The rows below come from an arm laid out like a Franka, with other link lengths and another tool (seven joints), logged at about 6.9 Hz.
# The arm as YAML. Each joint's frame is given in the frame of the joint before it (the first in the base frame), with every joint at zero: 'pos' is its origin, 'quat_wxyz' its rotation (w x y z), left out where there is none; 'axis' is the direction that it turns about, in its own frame. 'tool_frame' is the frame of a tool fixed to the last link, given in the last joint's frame.
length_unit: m
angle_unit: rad
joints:
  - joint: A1
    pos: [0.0, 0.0, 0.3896]
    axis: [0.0, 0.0, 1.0]
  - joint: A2
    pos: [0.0, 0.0, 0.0]
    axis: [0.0, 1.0, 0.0]
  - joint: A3
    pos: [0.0, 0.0, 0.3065]
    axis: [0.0, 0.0, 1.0]
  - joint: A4
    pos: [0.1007, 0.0, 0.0]
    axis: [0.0, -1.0, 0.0]
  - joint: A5
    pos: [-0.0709, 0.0, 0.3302]
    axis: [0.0, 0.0, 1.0]
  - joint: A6
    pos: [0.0, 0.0, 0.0]
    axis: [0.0, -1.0, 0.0]
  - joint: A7
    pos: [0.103, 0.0, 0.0]
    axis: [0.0, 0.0, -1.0]
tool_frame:
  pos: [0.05, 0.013, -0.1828]
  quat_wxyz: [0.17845, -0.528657, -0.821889, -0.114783]
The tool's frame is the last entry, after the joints.
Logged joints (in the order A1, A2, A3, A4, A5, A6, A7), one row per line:
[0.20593, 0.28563, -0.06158, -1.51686, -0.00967, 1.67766, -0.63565]
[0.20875, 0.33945, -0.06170, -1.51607, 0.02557, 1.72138, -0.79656]
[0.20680, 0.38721, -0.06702, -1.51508, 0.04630, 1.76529, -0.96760]
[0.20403, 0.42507, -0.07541, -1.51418, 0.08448, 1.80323, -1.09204]
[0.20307, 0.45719, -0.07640, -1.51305, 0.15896, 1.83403, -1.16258]
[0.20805, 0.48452, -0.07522, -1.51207, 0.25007, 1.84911, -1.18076]
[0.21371, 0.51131, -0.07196, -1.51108, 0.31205, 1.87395, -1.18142]
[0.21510, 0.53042, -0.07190, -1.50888, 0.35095, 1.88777, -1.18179]
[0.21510, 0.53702, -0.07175, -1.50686, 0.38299, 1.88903, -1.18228]
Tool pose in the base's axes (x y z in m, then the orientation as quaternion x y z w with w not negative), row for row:
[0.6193, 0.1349, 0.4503, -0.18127, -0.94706, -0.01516, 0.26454]
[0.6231, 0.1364, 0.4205, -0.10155, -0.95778, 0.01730, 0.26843]
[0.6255, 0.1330, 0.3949, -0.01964, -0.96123, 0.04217, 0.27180]
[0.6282, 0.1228, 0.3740, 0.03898, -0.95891, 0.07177, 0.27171]
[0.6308, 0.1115, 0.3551, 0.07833, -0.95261, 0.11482, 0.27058]
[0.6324, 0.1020, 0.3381, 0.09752, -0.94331, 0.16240, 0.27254]
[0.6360, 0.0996, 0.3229, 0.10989, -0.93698, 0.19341, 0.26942]
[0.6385, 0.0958, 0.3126, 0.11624, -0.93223, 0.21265, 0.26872]
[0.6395, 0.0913, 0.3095, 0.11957, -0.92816, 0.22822, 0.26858]
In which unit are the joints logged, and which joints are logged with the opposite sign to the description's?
The joints are logged in radians. Opposite sign: A5.
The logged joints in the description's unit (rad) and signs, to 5 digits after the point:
[0.20593, 0.28563, -0.06158, -1.51686, 0.00967, 1.67766, -0.63565]
[0.20875, 0.33945, -0.06170, -1.51607, -0.02557, 1.72138, -0.79656]
[0.20680, 0.38721, -0.06702, -1.51508, -0.04630, 1.76529, -0.96760]
[0.20403, 0.42507, -0.07541, -1.51418, -0.08448, 1.80323, -1.09204]
[0.20307, 0.45719, -0.07640, -1.51305, -0.15896, 1.83403, -1.16258]
[0.20805, 0.48452, -0.07522, -1.51207, -0.25007, 1.84911, -1.18076]
[0.21371, 0.51131, -0.07196, -1.51108, -0.31205, 1.87395, -1.18142]
[0.21510, 0.53042, -0.07190, -1.50888, -0.35095, 1.88777, -1.18179]
[0.21510, 0.53702, -0.07175, -1.50686, -0.38299, 1.88903, -1.18228]

